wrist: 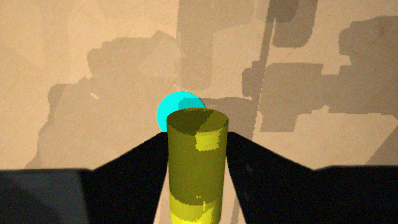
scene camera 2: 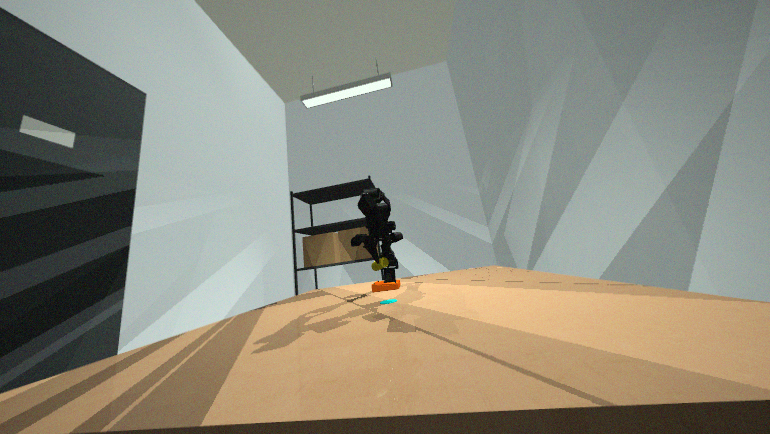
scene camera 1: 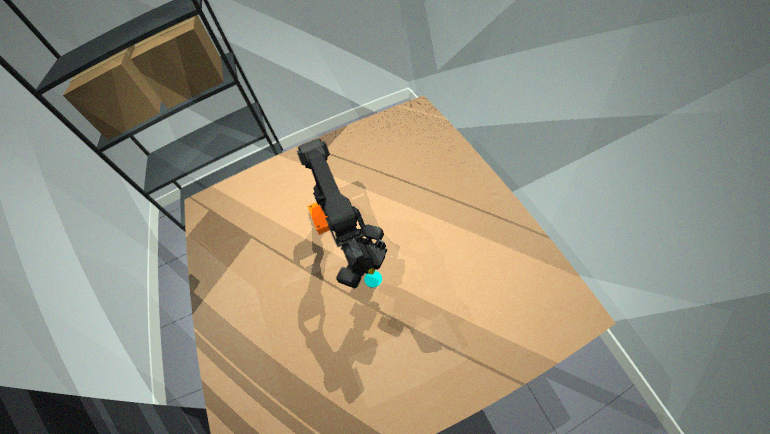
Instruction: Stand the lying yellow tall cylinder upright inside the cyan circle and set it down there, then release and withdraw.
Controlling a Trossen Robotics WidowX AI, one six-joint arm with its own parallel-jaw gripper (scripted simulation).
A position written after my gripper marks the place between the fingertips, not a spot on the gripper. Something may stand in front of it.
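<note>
Looking through the wrist view, I see my gripper (wrist: pixel 197 139) and also a cyan circle (wrist: pixel 179 100). Scene camera 1 gives me my gripper (scene camera 1: pixel 369 268) as well. In scene camera 2 there is my gripper (scene camera 2: pixel 382 263) again, and what the gripper holds is a yellow tall cylinder.
</note>
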